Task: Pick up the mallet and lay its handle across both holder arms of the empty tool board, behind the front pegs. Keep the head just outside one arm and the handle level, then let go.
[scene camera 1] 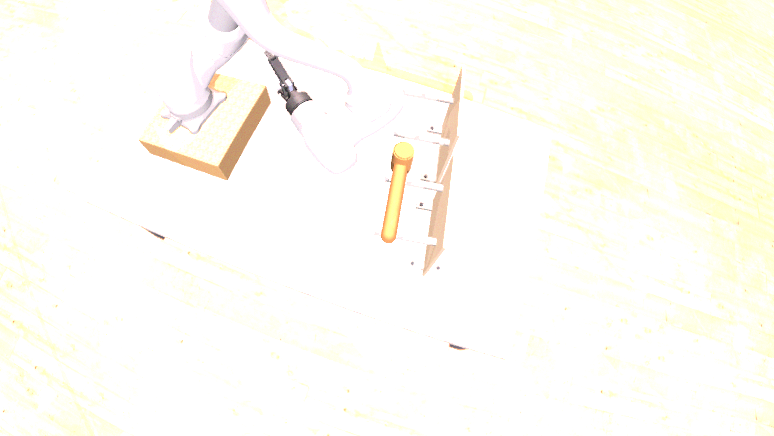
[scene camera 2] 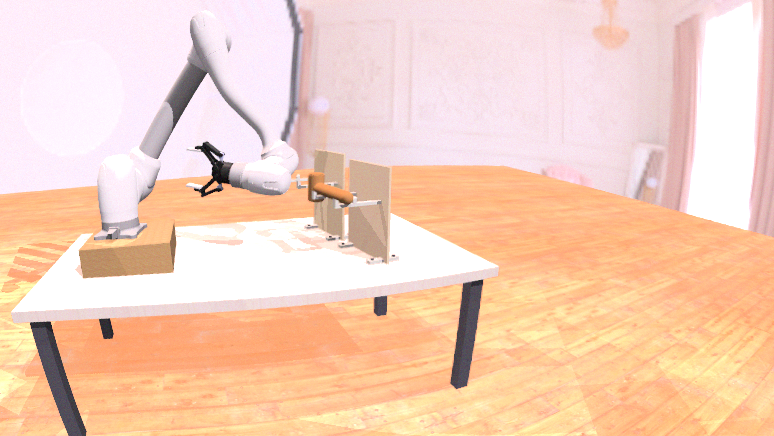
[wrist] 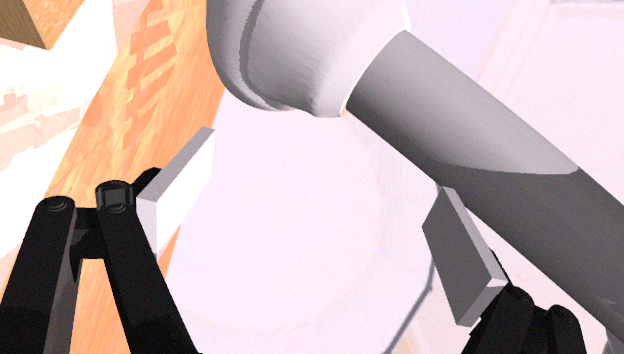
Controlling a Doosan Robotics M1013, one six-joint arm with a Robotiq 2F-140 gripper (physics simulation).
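Note:
The orange-brown mallet lies across the two holder arms of the nearer tool board. Its head is just outside one arm, toward the other board, and its handle looks about level. The empty tool board stands beside it with two pale arms; the mallet head partly covers this board in the second scene view. My gripper is open and empty. It is well away from the mallet and points back toward the robot's base.
The robot stands on a wooden block at one end of the white table. The wrist joints are close to the empty board's arms in the second scene view. Small feet hold both boards. My own arm links fill the top right of the wrist view.

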